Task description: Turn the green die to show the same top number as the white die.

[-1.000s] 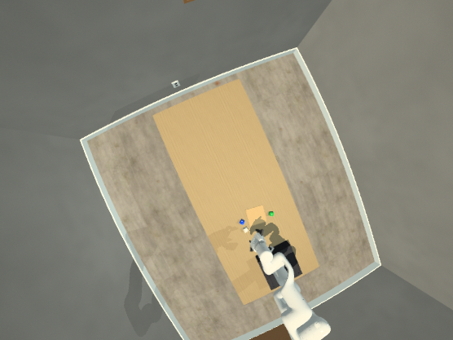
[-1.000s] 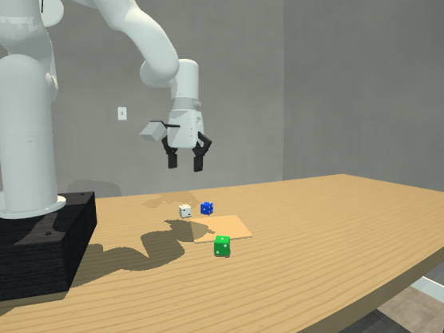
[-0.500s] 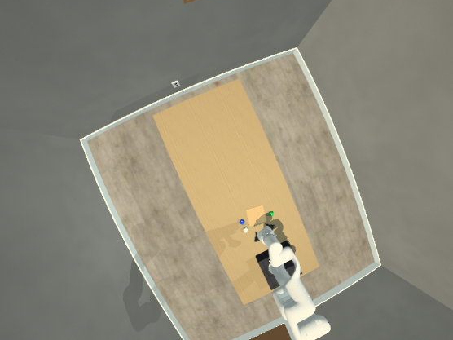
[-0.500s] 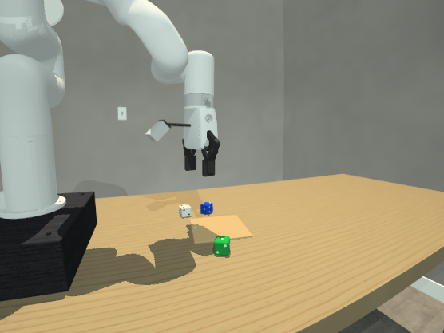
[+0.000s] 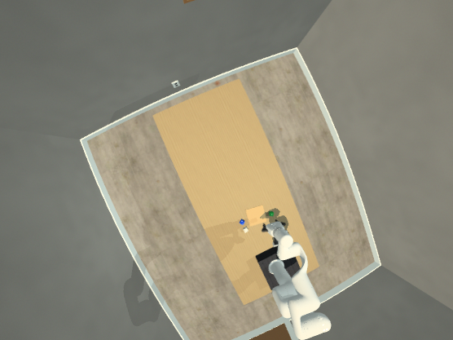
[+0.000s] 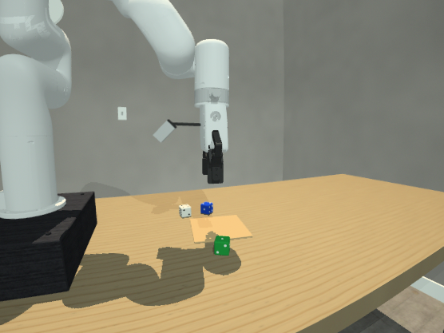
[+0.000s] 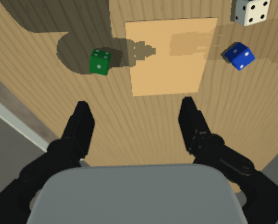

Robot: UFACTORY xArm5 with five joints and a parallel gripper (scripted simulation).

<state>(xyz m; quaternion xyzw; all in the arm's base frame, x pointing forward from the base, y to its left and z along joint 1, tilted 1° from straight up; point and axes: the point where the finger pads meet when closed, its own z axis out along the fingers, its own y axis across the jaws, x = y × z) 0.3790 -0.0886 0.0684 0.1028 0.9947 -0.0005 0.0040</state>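
My gripper is now 14 cm above the green die and 6 cm to the left of it. Round my hand: blue die 18 cm to the left, 14 cm below, 5 cm ahead; tan mat 15 cm below, 5 cm to the left, 4 cm ahead; white die 18 cm to the left, 14 cm below, 2 cm behind.
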